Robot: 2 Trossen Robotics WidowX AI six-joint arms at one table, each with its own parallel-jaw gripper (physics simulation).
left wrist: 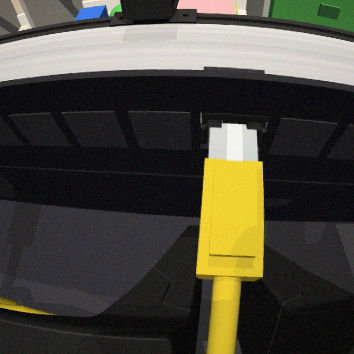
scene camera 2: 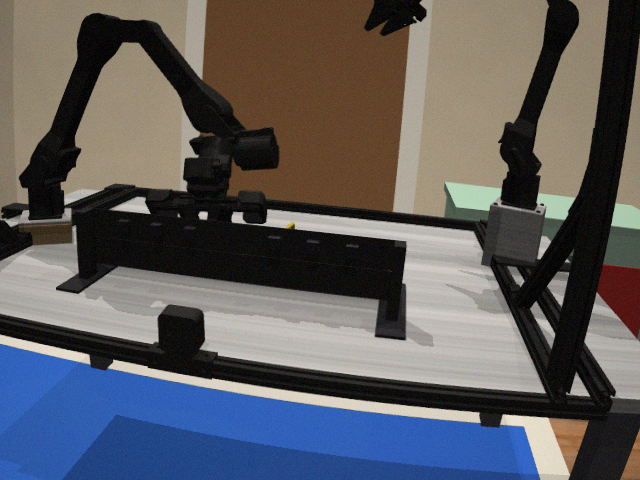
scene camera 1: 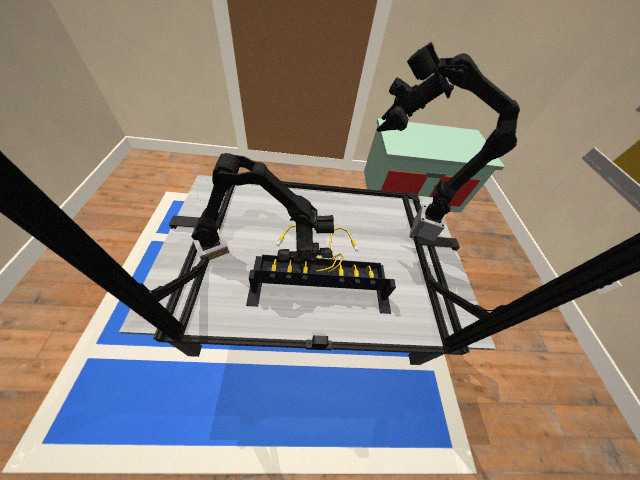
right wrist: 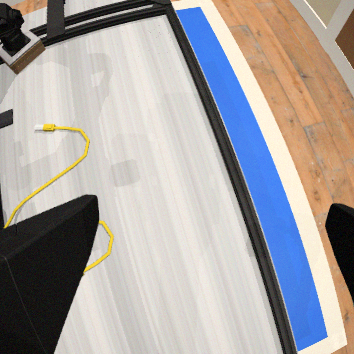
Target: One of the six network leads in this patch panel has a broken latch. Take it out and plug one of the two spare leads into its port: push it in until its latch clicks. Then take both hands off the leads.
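Seen in the pictures: left gripper, fingertip midpoint: (left wrist: 209, 236) (scene camera 2: 198, 254); right gripper, fingertip midpoint: (scene camera 2: 373, 32) (scene camera 1: 379, 124) (right wrist: 219, 212); left arm's base, origin of the base link: (scene camera 2: 45, 215) (scene camera 1: 209, 241) (right wrist: 15, 43); right arm's base, origin of the base link: (scene camera 2: 519, 204) (scene camera 1: 433, 215).
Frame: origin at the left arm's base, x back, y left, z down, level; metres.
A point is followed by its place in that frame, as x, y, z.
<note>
The black patch panel (scene camera 1: 330, 281) @(-0.304, -0.370, -0.024) (scene camera 2: 248, 258) @(-0.302, -0.367, -0.015) (left wrist: 100, 160) @(-0.263, -0.340, -0.028) holds a row of yellow leads, three on each side of a gap. My left gripper (scene camera 1: 307, 257) (left wrist: 209, 236) @(-0.242, -0.307, -0.006) is shut on the third lead from the left (scene camera 1: 305, 268) @(-0.242, -0.307, -0.006) (left wrist: 233, 210) @(-0.242, -0.307, -0.006), whose clear plug end sits in its port; in scene camera 2 its tips are hidden behind the panel. The left spare lead (scene camera 1: 280, 239) @(-0.250, -0.089, 0.034) (right wrist: 48, 127) @(-0.262, -0.083, 0.032) and the right spare lead (scene camera 1: 355, 245) @(-0.513, -0.259, 0.032) lie behind the panel. My right gripper (scene camera 1: 392, 122) (right wrist: 219, 212) @(-0.633, -0.083, -0.377) is open and empty, high at the back right.
More yellow cable (scene camera 1: 336, 258) @(-0.372, -0.306, -0.027) loops behind the panel's middle. The table (scene camera 1: 330, 322) @(-0.247, -0.474, 0.044) is bordered by a black frame (scene camera 1: 258, 341) @(-0.013, -0.408, 0.046) (scene camera 2: 310, 382) @(-0.300, -0.604, 0.051) with slanted posts at both front corners. A small black box (scene camera 1: 320, 341) @(-0.173, -0.518, -0.010) (scene camera 2: 180, 328) @(-0.173, -0.526, 0.005) is mounted on the front rail. A green cabinet (scene camera 1: 434, 142) stands beyond the table.
</note>
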